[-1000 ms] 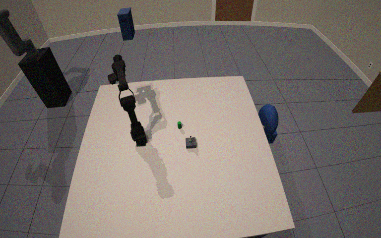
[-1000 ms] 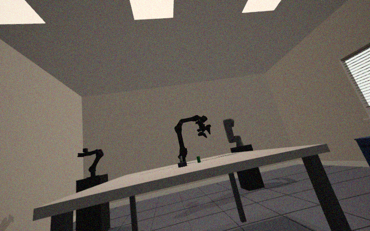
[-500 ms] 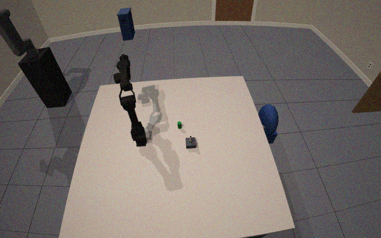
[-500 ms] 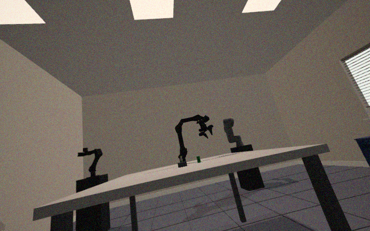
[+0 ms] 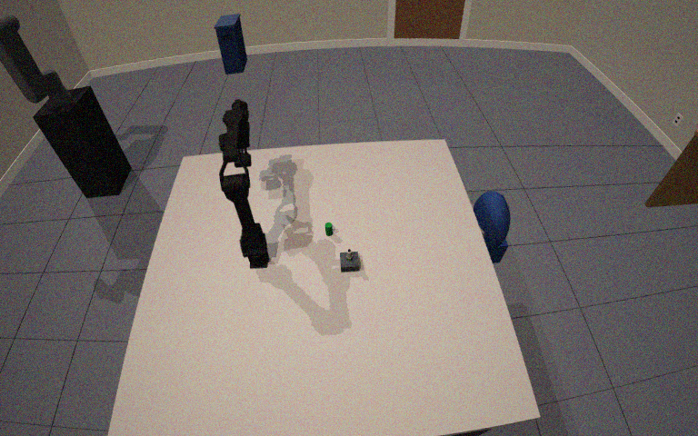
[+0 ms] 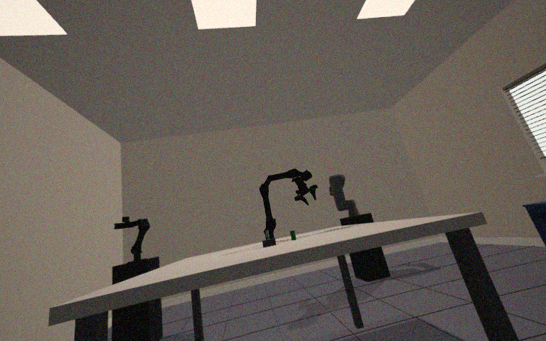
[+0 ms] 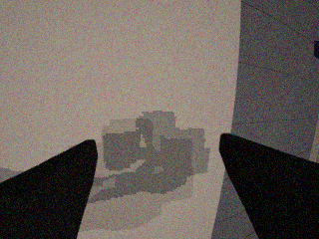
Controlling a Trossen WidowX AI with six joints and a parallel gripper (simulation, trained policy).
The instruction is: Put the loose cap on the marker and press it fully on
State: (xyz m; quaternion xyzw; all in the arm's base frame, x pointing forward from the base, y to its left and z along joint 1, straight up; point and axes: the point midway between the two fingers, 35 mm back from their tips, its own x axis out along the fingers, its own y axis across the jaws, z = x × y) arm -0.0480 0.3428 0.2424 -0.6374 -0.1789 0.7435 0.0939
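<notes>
Right now my gripper tip is 31 cm short of the green cap, 25 cm to the left of it and 19 cm above it. Also, from my gripper tip: dark grey holder block (39 cm to the right, 38 cm ahead, 20 cm below).
</notes>
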